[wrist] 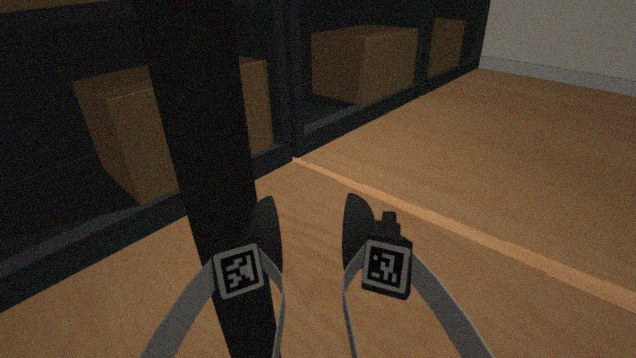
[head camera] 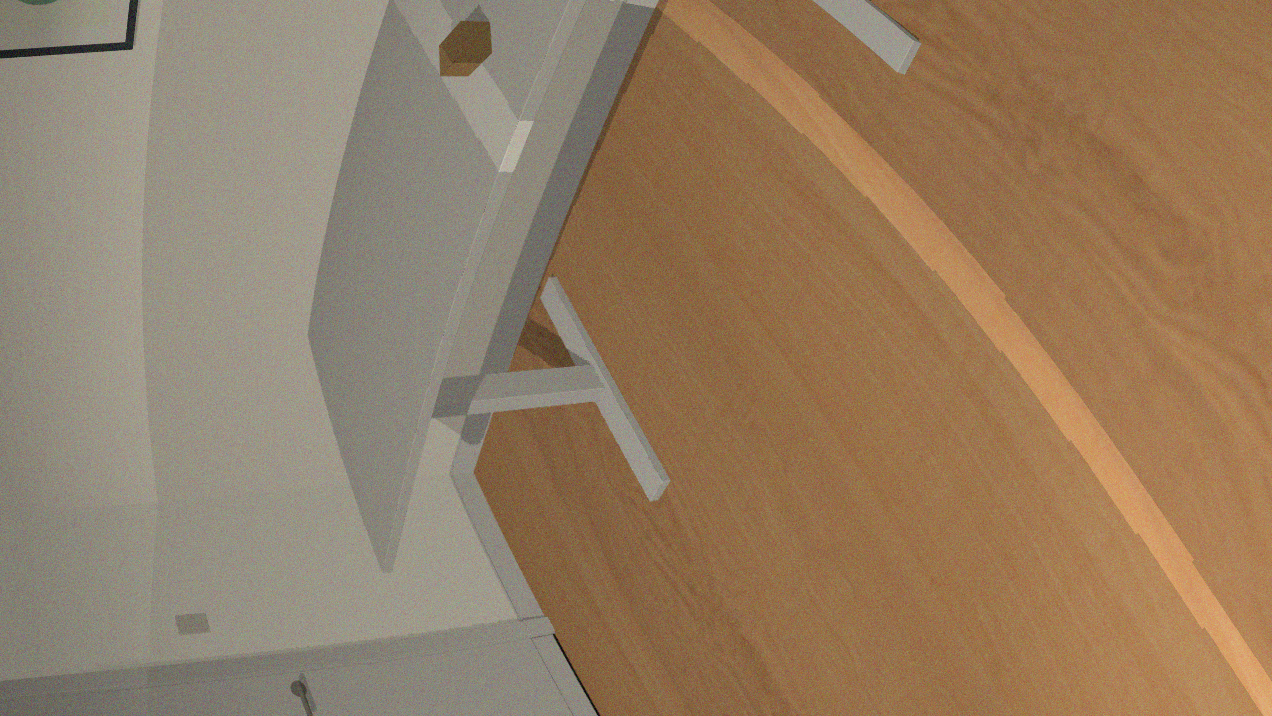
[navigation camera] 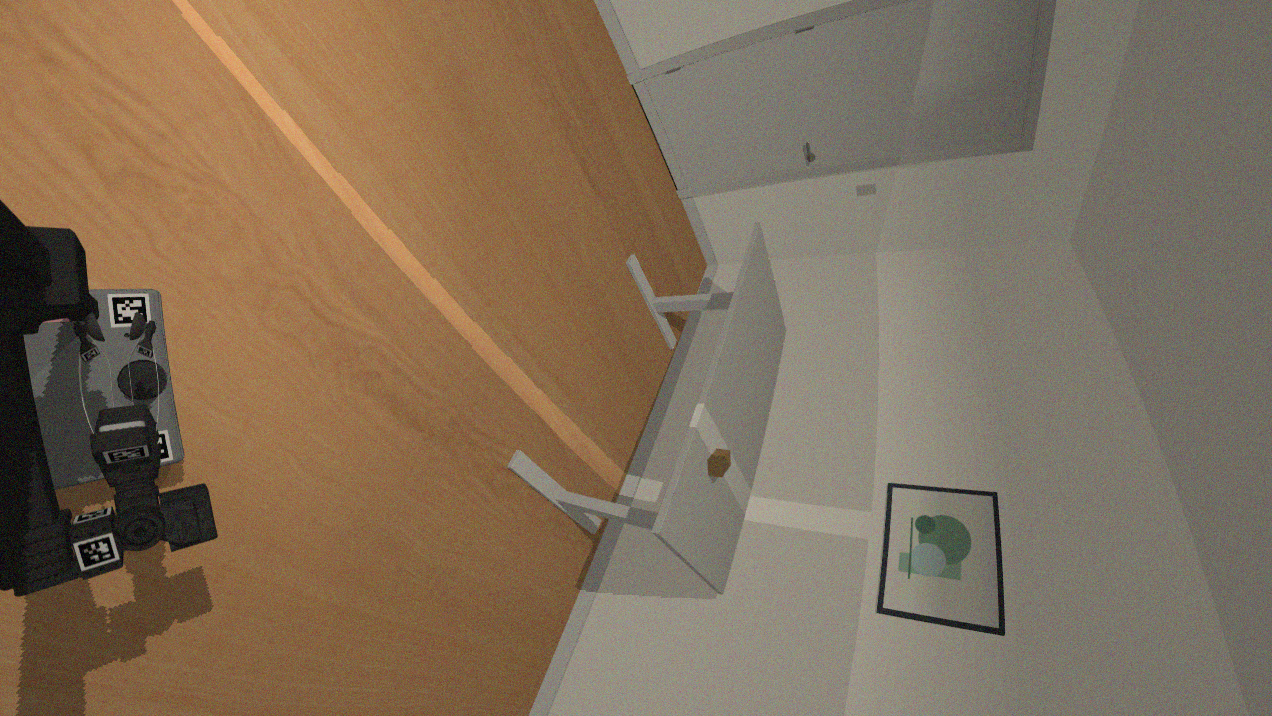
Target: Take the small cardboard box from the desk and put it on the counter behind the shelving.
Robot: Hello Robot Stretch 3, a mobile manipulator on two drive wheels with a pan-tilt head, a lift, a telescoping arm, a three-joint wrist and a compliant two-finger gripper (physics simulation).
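Seen in the pictures: gripper, between the fingertips: (wrist: 311,221) (navigation camera: 115,313); robot's base, origin of its link: (navigation camera: 141,376).
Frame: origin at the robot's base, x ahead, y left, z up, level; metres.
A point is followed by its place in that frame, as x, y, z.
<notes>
The small cardboard box (head camera: 465,44) @[1.261, -0.454, 0.764] (navigation camera: 719,462) @[1.260, -0.444, 0.764] sits on the light grey desk (head camera: 382,266) @[1.796, -0.171, 0.720] (navigation camera: 747,355) @[1.732, -0.137, 0.720], in a bright strip of light. My gripper (navigation camera: 116,329) @[-0.013, 0.107, 0.424] (wrist: 311,221) @[-0.013, 0.107, 0.424] is open, with bare floor showing between its fingertips. In the navigation view it is at the left, over my base and well away from the desk. Dark shelving (wrist: 286,75) @[-0.047, 0.975, 0.295] stands along the left and top of the wrist view, with larger cardboard boxes on its lowest level. The counter does not show in these views.
The desk's T-shaped legs (head camera: 614,400) (navigation camera: 654,306) reach out over the wooden floor (head camera: 801,444) @[1.464, 0.237, 0.001] (navigation camera: 356,400) @[0.476, -0.136, 0.000] (wrist: 475,150) @[0.623, 0.992, 0.000]. A grey door (head camera: 427,680) @[2.561, 0.979, 0.492] (navigation camera: 801,97) @[2.329, 1.219, 0.938] is beyond the desk's far end. A framed picture (navigation camera: 941,498) @[1.884, -0.750, 1.541] hangs on the wall. A dark upright bar (wrist: 200,100) crosses the wrist view.
</notes>
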